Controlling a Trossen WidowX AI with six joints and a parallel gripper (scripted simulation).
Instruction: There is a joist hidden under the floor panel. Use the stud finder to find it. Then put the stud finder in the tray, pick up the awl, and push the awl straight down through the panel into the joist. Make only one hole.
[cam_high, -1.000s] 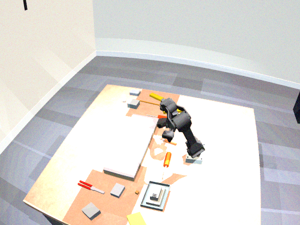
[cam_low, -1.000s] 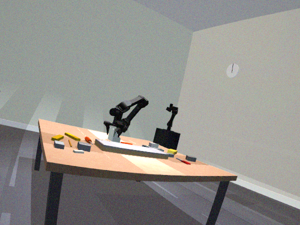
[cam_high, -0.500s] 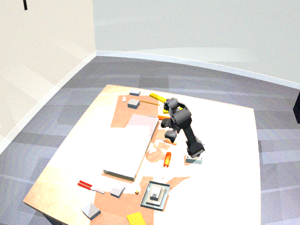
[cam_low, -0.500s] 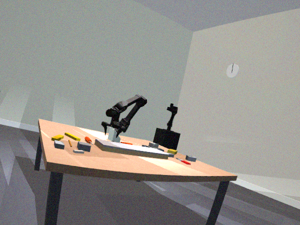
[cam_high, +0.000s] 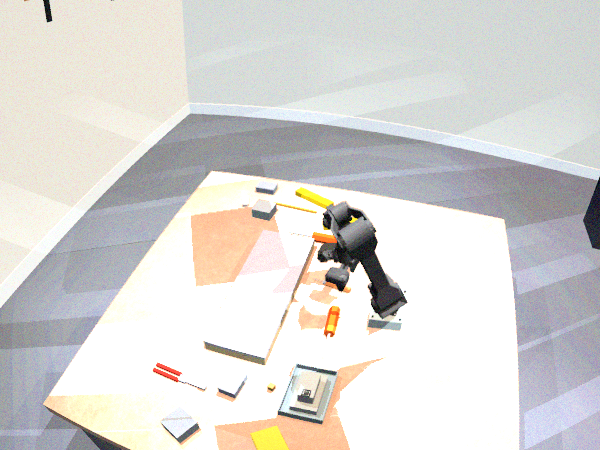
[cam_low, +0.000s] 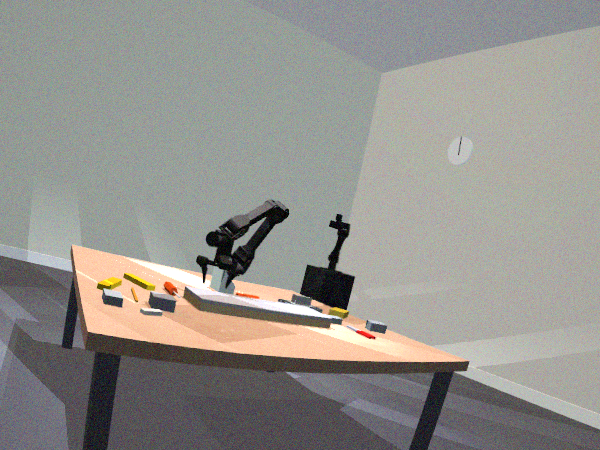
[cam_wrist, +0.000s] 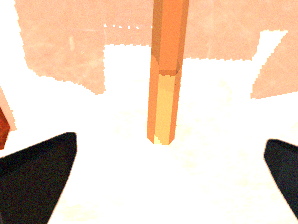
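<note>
My gripper tip is now 6 cm short of the awl, 3 cm above it and 1 cm to the left of it. Round my gripper tip: stud finder 43 cm to the left, 1 cm behind, 1 cm above; then tray 41 cm to the left, 2 cm below, 1 cm behind; then tan cube 42 cm to the left, 9 cm ahead, 3 cm below.
</note>
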